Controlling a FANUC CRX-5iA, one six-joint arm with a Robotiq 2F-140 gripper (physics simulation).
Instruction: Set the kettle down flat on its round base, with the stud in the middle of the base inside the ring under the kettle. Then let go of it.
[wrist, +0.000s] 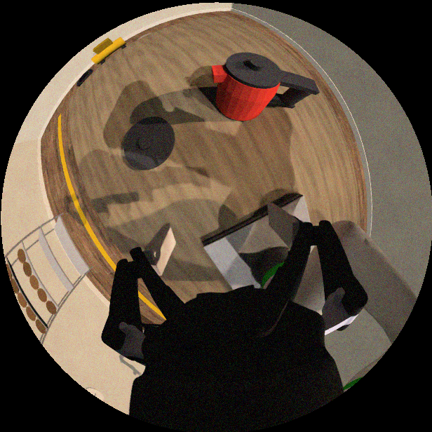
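Observation:
The red kettle (242, 99), with a dark lid and a dark handle, stands upright on the wooden table (320, 150) in the upper middle of the wrist view. Its spout points left and its handle points right. The round dark base (160, 137) lies flat on the table, to the left of and below the kettle in the view, apart from it. A small stud (144, 145) shows near the base's middle. The ring under the kettle is hidden. My gripper (219, 223) is open and empty, with its fingers wide apart in the lower part of the view, away from the kettle and the base.
A pale grey box-like block (227, 257) with a dark top edge shows between and beyond the fingers. A yellow object (108, 50) is at the table's upper left edge. A yellow line (75, 200) runs along the left edge. A wire rack with brown round things is beyond it.

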